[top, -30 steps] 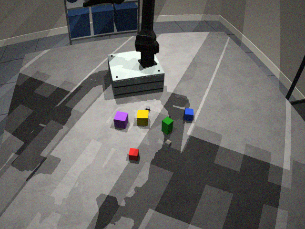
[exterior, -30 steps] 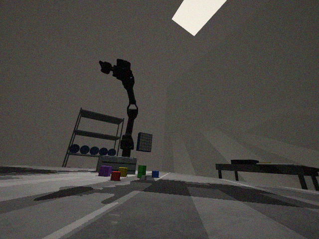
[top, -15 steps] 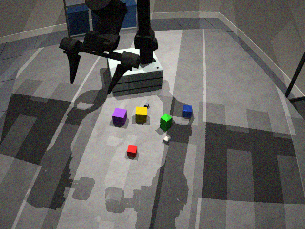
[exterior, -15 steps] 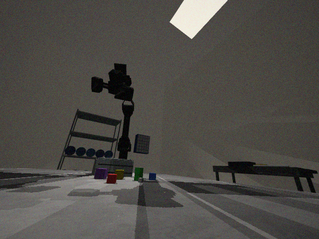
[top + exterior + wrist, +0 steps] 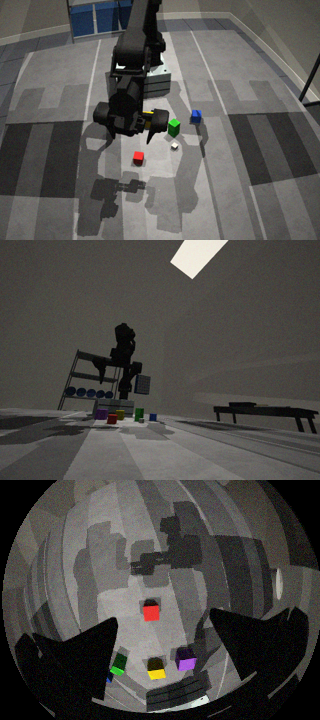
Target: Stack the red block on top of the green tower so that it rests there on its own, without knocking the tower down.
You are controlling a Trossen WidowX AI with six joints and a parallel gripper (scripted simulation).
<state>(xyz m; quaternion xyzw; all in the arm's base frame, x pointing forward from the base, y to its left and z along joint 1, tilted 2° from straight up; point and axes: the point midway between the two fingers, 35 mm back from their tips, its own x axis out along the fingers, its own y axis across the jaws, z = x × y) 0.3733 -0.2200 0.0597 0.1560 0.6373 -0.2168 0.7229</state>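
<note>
The red block is 20 mm behind my gripper tip, 30 mm to the left of it and 110 mm below it. Also, from my gripper tip: green block 80 mm behind, 170 mm to the left, 90 mm below; then small white cube 20 mm behind, 150 mm to the left, 120 mm below; then purple block 170 mm behind, 40 mm to the left, 110 mm below.
</note>
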